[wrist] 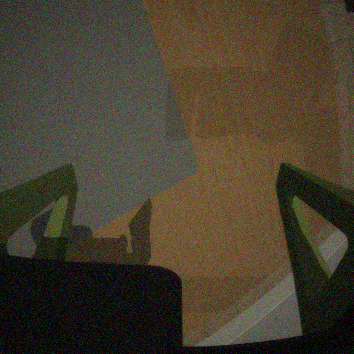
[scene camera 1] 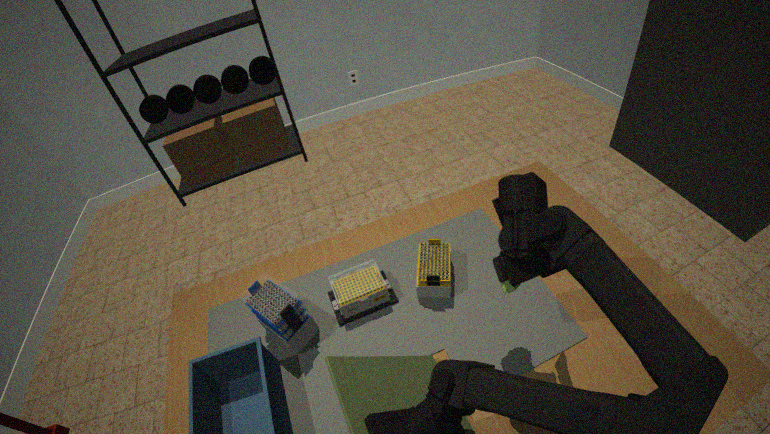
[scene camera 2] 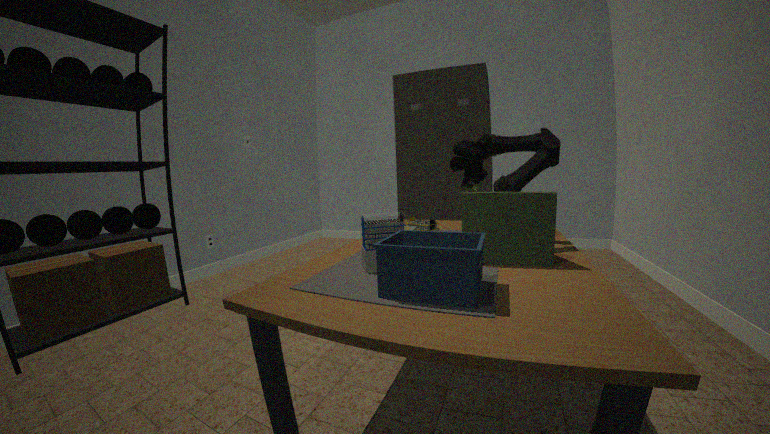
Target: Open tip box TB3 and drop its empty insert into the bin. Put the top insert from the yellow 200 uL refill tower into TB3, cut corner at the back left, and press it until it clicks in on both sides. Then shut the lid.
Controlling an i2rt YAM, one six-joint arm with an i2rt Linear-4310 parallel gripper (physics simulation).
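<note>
A tip box (scene camera 1: 359, 291) with a yellow insert and clear walls sits in a black holder mid-mat in the first scene view; it appears to be TB3, but its label is unreadable and I cannot tell how its clear lid stands. A yellow-topped tower (scene camera 1: 434, 264), which looks like the 200 uL refill tower, stands to its right with grey holes or tips on top. The blue bin (scene camera 1: 231, 398) (scene camera 2: 428, 269) stands at the front left in the first scene view. My gripper (scene camera 1: 507, 286) (scene camera 2: 474, 188) (wrist: 176, 174) is open and empty, high above the mat's right part, apart from both.
A blue tower (scene camera 1: 277, 310) (scene camera 2: 381, 231) stands between the bin and the tip box. A green panel or block (scene camera 1: 377, 385) (scene camera 2: 509, 229) stands beside the bin, partly behind the arm in the first scene view. The grey mat (scene camera 1: 474, 334) (wrist: 100, 100) ends at a corner below my gripper.
</note>
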